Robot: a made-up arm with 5 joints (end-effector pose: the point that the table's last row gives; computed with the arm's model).
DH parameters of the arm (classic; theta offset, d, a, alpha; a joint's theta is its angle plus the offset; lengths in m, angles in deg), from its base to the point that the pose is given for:
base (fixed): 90 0.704 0.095 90
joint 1: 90 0.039 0.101 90
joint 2: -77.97 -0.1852 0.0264 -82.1
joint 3: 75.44 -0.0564 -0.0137 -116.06
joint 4: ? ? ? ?
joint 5: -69.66 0.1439 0.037 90
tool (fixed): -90 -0.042 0 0
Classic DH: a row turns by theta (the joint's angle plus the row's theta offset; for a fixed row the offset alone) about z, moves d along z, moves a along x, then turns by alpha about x.
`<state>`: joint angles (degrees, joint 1 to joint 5).
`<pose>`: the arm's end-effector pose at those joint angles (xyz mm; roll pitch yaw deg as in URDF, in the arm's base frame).
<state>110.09 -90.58 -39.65 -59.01 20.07</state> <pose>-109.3 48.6 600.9 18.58 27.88 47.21</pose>
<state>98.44 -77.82 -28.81 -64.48 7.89</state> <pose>-114.0 11.5 618.9 6.11 43.14 50.44</pose>
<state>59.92 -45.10 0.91 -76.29 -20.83</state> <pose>-139.2 -58.5 702.5 -100.42 63.96 -23.91</pose>
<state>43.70 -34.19 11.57 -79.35 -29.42</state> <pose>-149.6 -78.4 749.3 -130.64 51.05 -40.99</pose>
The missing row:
joint 4: 12.9 -0.0828 0.0434 125.2
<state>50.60 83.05 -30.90 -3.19 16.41</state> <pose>157.3 -217.2 746.7 51.83 11.53 179.99</pose>
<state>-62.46 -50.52 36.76 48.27 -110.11</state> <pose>-130.5 20.1 1005.7 -38.92 59.95 -16.43</pose>
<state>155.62 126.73 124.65 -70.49 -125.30</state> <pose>154.2 381.5 493.2 -93.05 -0.99 -151.01</pose>
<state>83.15 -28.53 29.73 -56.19 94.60</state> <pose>-79.8 -109.2 618.3 -170.53 39.92 40.75</pose>
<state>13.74 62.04 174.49 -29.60 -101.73</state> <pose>185.2 -151.0 684.5 -12.53 8.67 169.08</pose>
